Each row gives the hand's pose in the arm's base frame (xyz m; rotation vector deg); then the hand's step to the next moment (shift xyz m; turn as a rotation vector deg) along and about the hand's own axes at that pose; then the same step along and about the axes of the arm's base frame.
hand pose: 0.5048 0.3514 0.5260 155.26 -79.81 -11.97
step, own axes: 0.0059 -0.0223 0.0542 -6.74 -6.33 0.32
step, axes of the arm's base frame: 0.0125 0.0073 -0.0571 1.15 9.16 -0.65
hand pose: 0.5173 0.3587 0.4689 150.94 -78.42 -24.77
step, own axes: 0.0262 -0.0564 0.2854 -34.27 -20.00 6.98
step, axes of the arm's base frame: -0.0322 0.0130 -0.2900 -5.33 39.58 -5.29
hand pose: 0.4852 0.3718 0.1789 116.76 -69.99 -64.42
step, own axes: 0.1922 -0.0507 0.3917 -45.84 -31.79 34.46
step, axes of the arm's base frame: -0.2602 -0.1496 -0.3207 -26.11 55.08 -24.16
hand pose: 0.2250 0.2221 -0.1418 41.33 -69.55 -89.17
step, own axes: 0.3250 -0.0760 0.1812 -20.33 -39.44 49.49
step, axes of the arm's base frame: -0.2923 -0.2413 0.0240 -50.34 36.43 -23.60
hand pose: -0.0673 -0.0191 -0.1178 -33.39 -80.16 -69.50
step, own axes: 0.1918 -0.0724 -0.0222 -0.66 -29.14 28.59
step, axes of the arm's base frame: -0.1002 -0.1000 0.1499 -37.31 15.66 -5.48
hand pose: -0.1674 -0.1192 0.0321 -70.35 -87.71 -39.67
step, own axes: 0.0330 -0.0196 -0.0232 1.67 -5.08 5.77
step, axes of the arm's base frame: -0.0093 -0.0149 0.0413 -6.73 4.06 0.46
